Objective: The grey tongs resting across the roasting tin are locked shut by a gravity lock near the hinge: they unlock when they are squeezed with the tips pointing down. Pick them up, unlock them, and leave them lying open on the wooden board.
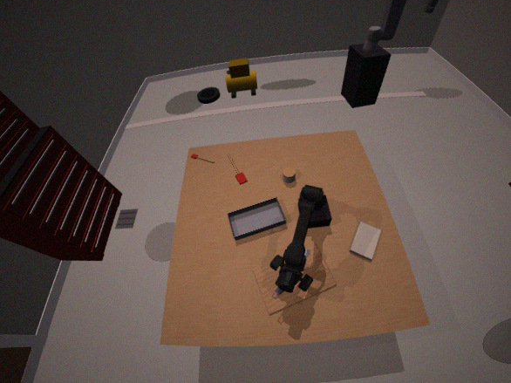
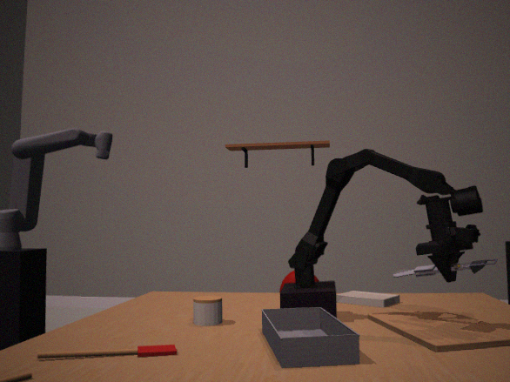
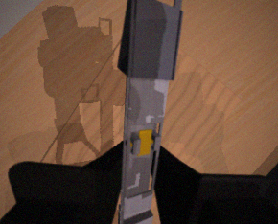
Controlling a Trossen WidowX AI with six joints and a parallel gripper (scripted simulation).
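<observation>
Right now the yellow lock piece is 1 cm ahead of my gripper tip, 1 cm to the left of it and 4 cm above it. Round my gripper tip: grey roasting tin: 9 cm ahead, 38 cm to the right, 10 cm below; white flat block: 46 cm behind, 10 cm to the right, 11 cm below; wooden board: 3 cm behind, 2 cm to the right, 12 cm below.
</observation>
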